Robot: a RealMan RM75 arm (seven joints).
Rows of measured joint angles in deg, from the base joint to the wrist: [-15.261, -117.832, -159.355, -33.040, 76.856, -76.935, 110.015]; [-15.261, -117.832, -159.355, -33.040, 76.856, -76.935, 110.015]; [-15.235, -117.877, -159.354, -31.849, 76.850, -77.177, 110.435]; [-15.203, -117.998, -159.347, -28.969, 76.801, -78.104, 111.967]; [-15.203, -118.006, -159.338, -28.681, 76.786, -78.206, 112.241]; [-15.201, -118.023, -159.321, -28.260, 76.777, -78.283, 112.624]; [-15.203, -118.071, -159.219, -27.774, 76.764, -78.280, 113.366]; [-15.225, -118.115, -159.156, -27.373, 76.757, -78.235, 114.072]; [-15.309, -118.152, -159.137, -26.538, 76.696, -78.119, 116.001]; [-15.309, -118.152, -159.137, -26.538, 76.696, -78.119, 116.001]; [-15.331, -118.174, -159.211, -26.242, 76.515, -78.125, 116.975]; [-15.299, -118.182, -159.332, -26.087, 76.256, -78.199, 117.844]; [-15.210, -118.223, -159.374, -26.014, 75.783, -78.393, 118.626]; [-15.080, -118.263, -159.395, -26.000, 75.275, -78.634, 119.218]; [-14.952, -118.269, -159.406, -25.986, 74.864, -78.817, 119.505]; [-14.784, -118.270, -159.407, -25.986, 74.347, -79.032, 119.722]
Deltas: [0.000, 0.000, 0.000, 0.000, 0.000, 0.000, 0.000]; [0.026, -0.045, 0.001, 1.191, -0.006, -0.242, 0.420]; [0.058, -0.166, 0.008, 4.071, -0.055, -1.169, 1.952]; [0.058, -0.174, 0.017, 4.359, -0.070, -1.271, 2.226]; [0.060, -0.191, 0.034, 4.780, -0.079, -1.348, 2.609]; [0.058, -0.239, 0.136, 5.266, -0.092, -1.345, 3.351]; [0.036, -0.283, 0.199, 5.667, -0.099, -1.300, 4.057]; [-0.048, -0.320, 0.218, 6.502, -0.160, -1.184, 5.986]; [-0.048, -0.320, 0.218, 6.502, -0.160, -1.184, 5.986]; [-0.070, -0.342, 0.144, 6.798, -0.341, -1.190, 6.960]; [-0.038, -0.350, 0.023, 6.953, -0.600, -1.264, 7.829]; [0.051, -0.391, -0.019, 7.026, -1.073, -1.458, 8.611]; [0.181, -0.431, -0.040, 7.040, -1.581, -1.699, 9.203]; [0.309, -0.437, -0.051, 7.054, -1.992, -1.882, 9.490]; [0.477, -0.438, -0.052, 7.054, -2.509, -2.097, 9.707]
